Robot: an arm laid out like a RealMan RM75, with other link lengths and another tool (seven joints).
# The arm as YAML. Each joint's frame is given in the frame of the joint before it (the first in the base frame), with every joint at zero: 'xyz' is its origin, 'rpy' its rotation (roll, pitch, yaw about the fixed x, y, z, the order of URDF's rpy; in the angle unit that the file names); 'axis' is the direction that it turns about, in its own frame. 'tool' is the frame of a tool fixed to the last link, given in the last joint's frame.
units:
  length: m
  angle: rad
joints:
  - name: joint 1
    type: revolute
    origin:
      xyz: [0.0, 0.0, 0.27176]
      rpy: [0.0, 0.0, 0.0]
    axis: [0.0, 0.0, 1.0]
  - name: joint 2
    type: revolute
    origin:
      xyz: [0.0, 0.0, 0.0]
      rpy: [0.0, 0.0, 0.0]
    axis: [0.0, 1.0, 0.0]
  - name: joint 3
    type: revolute
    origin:
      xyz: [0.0, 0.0, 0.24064]
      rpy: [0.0, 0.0, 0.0]
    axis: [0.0, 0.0, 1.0]
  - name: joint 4
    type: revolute
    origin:
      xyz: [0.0, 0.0, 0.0]
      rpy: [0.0, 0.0, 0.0]
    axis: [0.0, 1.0, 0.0]
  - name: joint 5
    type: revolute
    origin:
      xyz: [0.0, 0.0, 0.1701]
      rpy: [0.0, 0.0, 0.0]
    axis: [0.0, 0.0, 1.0]
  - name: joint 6
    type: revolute
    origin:
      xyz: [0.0, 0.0, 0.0]
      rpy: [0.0, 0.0, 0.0]
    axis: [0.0, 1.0, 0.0]
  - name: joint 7
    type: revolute
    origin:
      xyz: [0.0, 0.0, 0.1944]
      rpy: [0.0, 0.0, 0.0]
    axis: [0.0, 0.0, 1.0]
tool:
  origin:
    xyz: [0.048, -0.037, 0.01]
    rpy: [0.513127, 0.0, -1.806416]
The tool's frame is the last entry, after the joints.
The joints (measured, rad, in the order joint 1, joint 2, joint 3, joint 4, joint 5, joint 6, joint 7), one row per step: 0.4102 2.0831 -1.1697 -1.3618 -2.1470 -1.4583 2.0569; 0.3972 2.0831 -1.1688 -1.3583 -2.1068 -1.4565 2.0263; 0.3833 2.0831 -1.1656 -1.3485 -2.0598 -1.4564 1.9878; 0.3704 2.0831 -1.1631 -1.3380 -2.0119 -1.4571 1.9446; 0.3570 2.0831 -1.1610 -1.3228 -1.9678 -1.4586 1.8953; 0.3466 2.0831 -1.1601 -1.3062 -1.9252 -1.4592 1.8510; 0.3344 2.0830 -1.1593 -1.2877 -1.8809 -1.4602 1.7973; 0.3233 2.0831 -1.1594 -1.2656 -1.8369 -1.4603 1.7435; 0.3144 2.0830 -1.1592 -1.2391 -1.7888 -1.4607 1.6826; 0.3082 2.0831 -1.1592 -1.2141 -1.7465 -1.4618 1.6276; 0.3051 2.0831 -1.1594 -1.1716 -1.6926 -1.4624 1.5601; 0.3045 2.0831 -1.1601 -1.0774 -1.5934 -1.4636 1.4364
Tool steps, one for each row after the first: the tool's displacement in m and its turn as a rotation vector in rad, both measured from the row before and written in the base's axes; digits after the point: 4 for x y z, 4 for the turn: -0.0036 -0.0011 -0.0015 0.0015 0.0297 0.0217; -0.0037 -0.0015 -0.0019 0.0008 0.0357 0.0235; -0.0043 -0.0011 -0.0016 0.0024 0.0350 0.0286; -0.0028 -0.0015 -0.0017 0.0025 0.0303 0.0291; -0.0033 -0.0010 -0.0016 0.0034 0.0307 0.0258; -0.0029 -0.0010 -0.0012 0.0072 0.0298 0.0308; -0.0027 -0.0008 -0.0014 0.0086 0.0303 0.0282; -0.0035 -0.0001 -0.0011 0.0125 0.0329 0.0326; -0.0034 0.0002 -0.0007 0.0130 0.0290 0.0292; -0.0038 0.0005 -0.0017 0.0148 0.0400 0.0288; -0.0050 0.0013 -0.0033 0.0310 0.0763 0.0372
